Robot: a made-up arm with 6 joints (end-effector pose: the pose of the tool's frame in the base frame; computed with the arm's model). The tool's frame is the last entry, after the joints. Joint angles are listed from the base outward.
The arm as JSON. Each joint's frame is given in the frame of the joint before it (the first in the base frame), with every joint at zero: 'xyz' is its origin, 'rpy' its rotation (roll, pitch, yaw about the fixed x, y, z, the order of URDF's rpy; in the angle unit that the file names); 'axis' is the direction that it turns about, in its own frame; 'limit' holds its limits. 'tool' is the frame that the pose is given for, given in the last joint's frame.
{
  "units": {
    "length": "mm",
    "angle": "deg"
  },
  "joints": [
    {
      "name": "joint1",
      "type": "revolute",
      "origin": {
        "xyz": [
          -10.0,
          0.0,
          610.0
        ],
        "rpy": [
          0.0,
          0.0,
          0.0
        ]
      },
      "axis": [
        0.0,
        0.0,
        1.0
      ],
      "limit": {
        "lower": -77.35,
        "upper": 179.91
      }
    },
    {
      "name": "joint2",
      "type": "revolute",
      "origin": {
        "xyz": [
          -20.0,
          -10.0,
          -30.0
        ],
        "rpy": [
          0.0,
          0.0,
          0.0
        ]
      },
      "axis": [
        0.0,
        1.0,
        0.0
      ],
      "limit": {
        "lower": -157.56,
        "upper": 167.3
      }
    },
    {
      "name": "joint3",
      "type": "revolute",
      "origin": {
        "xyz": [
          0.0,
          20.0,
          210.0
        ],
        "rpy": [
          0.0,
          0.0,
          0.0
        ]
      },
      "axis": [
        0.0,
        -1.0,
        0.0
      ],
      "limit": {
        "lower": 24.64,
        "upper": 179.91
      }
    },
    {
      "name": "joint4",
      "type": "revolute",
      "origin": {
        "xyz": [
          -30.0,
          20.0,
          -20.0
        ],
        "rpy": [
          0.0,
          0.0,
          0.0
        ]
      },
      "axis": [
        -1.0,
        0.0,
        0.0
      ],
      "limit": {
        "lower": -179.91,
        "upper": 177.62
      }
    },
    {
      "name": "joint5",
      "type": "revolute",
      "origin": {
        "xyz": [
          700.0,
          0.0,
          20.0
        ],
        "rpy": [
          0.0,
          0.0,
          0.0
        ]
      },
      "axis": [
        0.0,
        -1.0,
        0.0
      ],
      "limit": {
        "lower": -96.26,
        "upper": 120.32
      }
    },
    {
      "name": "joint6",
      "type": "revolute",
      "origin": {
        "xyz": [
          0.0,
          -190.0,
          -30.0
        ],
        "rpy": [
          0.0,
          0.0,
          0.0
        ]
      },
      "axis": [
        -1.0,
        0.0,
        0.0
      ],
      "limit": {
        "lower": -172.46,
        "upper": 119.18
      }
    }
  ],
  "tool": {
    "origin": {
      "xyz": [
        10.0,
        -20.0,
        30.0
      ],
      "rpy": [
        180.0,
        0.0,
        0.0
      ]
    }
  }
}
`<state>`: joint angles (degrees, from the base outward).
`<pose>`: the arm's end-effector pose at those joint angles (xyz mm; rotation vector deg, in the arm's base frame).
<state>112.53 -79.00 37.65 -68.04 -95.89 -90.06</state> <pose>169.6 -259.8 1271.4 3.88 -148.48 95.34</pose>
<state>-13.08 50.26 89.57 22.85 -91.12 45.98</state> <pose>569.2 -272.3 1188.3 114.09 -12.83 -75.05</pose>
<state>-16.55 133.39 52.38 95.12 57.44 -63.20</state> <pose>432.9 -68.9 -228.0 -123.41 -65.89 73.43</pose>
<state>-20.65 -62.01 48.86 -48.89 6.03 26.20</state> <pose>-340.0 -1.9 1366.4 96.12 8.54 150.16</pose>
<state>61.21 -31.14 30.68 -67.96 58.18 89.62</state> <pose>196.6 268.7 1286.9 -124.83 11.04 -58.66</pose>
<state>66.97 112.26 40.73 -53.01 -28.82 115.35</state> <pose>139.3 203.8 -178.7 38.30 107.49 -38.36</pose>
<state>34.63 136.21 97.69 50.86 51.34 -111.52</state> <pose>691.5 350.5 85.7 -90.07 -65.15 49.48</pose>
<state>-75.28 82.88 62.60 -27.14 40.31 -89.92</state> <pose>40.3 -823.2 237.3 -60.97 40.84 -90.69</pose>
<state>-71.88 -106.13 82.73 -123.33 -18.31 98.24</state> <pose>-185.4 902.4 569.1 1.65 30.76 86.66</pose>
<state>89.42 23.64 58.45 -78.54 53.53 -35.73</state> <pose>29.6 764.9 972.6 -22.55 -33.48 17.70</pose>
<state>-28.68 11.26 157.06 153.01 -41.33 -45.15</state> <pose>-404.5 476.9 1087.3 -17.53 -146.25 97.92</pose>
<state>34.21 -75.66 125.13 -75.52 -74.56 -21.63</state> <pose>-757.2 -547.3 612.2 41.90 103.91 113.19</pose>
